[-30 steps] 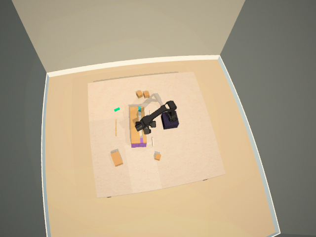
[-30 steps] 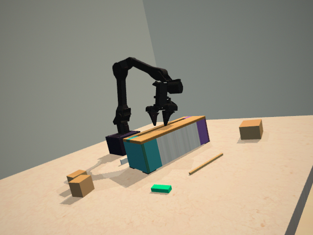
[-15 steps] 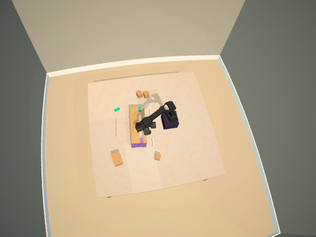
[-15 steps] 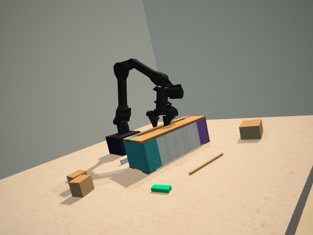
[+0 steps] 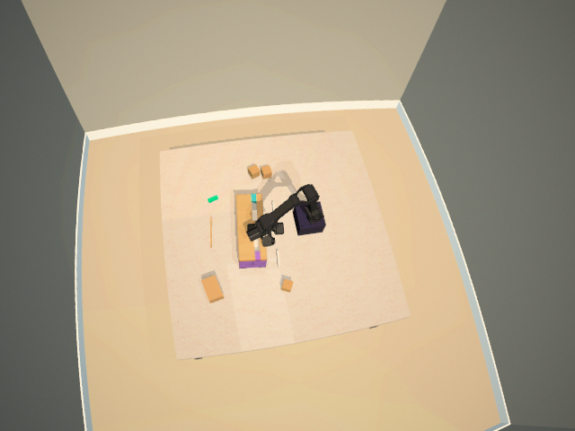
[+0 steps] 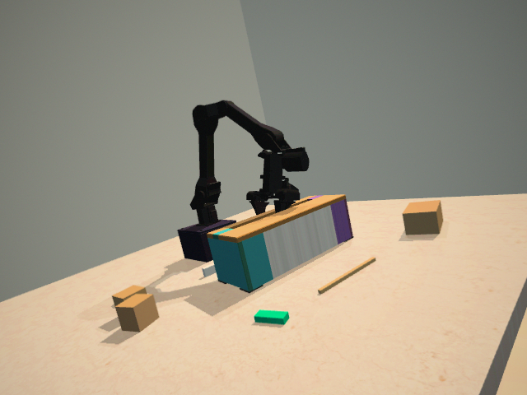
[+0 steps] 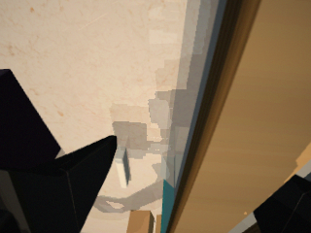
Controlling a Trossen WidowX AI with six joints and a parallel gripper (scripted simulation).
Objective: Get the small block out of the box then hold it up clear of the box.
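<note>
Now: the long box 3 cm ahead of my gripper tip, 2 cm to the right of it and 2 cm below it. Also, from my gripper tip: flat green block (32 cm to the right, 20 cm ahead, 8 cm below); tan block (5 cm to the right, 3 cm ahead); thin wooden stick (27 cm ahead, 12 cm to the right, 8 cm below).
</note>
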